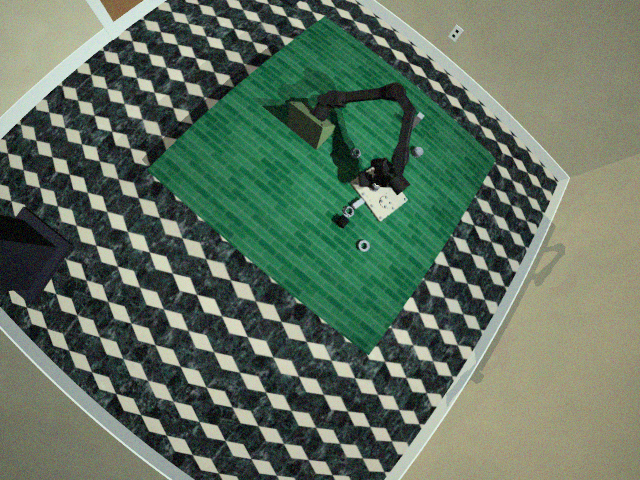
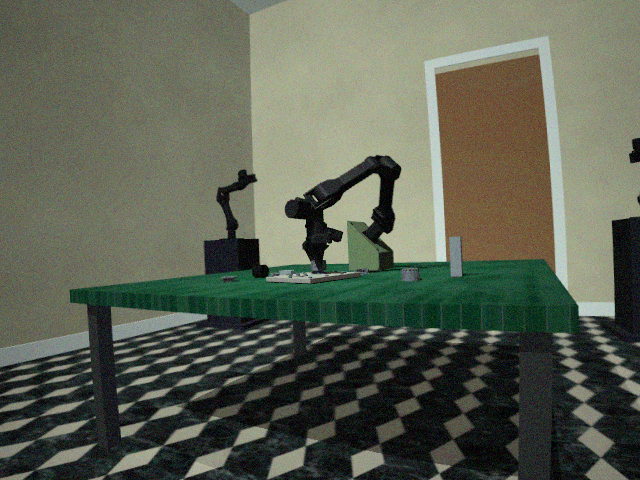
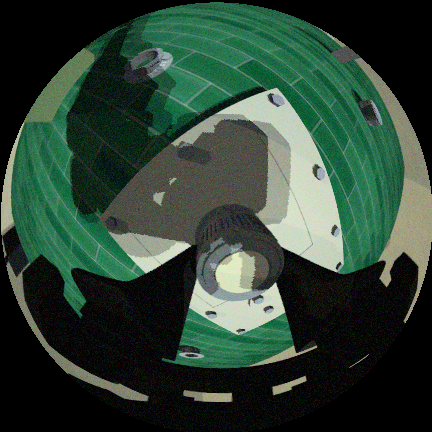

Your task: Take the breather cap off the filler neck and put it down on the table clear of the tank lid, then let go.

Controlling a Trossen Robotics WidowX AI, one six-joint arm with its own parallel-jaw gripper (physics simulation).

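Frame: origin at the arm's base, x right, y up, z back, level; centimetres.
Where they show: gripper, between the fingertips: (image 1: 375, 186) (image 2: 317, 269) (image 3: 235, 251); arm's base, origin of its link: (image 1: 317, 116) (image 2: 369, 236).
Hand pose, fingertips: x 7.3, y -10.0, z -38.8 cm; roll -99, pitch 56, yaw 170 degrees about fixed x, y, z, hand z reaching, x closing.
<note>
Things, the pixels of their centre, and the offset from my fingertips. Level surfaces: height alone.
- breather cap, middle of its body: (image 3: 237, 257) (image 2: 318, 265) dx -0.2, dy +1.3, dz +0.3 cm
- green table, height of its surface: dy -2.9 cm
- flanged ring, middle of its body: (image 3: 144, 62) (image 1: 356, 152) dx -10.1, dy -2.1, dz +16.2 cm
- round grey piece, middle of its body: (image 3: 371, 112) (image 2: 410, 274) (image 1: 417, 152) dx -30.7, dy -1.2, dz -9.8 cm
- upright grey block, middle of its body: (image 2: 456, 256) (image 1: 415, 121) dx -42.3, dy +2.7, dz -0.1 cm
- pale block, middle of its body: (image 1: 357, 204) dx +11.7, dy -1.6, dz +2.3 cm
- black piece, middle of its body: (image 2: 260, 271) (image 1: 342, 221) dx +23.3, dy -0.6, dz +4.1 cm
The breather cap (image 3: 235, 272) is a round, ribbed dark grey piece with a pale round top and lighter rim. My gripper (image 1: 375, 183) (image 2: 318, 265) (image 3: 235, 251) is shut on the breather cap, one black finger on each side, low over the tank lid. The tank lid (image 1: 393, 204) (image 2: 289, 280) (image 3: 300, 200) is a cream square plate with bolts, lying on the green table (image 1: 289, 206) (image 2: 361, 297) (image 3: 215, 45). The filler neck is hidden under the cap, and I cannot tell whether the cap is still seated on it.
A flanged ring (image 1: 356, 152) (image 3: 149, 61), a round grey piece (image 1: 417, 151) (image 2: 410, 274) (image 3: 372, 112) and an upright grey block (image 2: 455, 256) stand around the lid. A pale block (image 1: 358, 204), a black piece (image 1: 340, 221) (image 2: 260, 270) and another ring (image 1: 363, 245) (image 3: 191, 354) lie beyond it.
</note>
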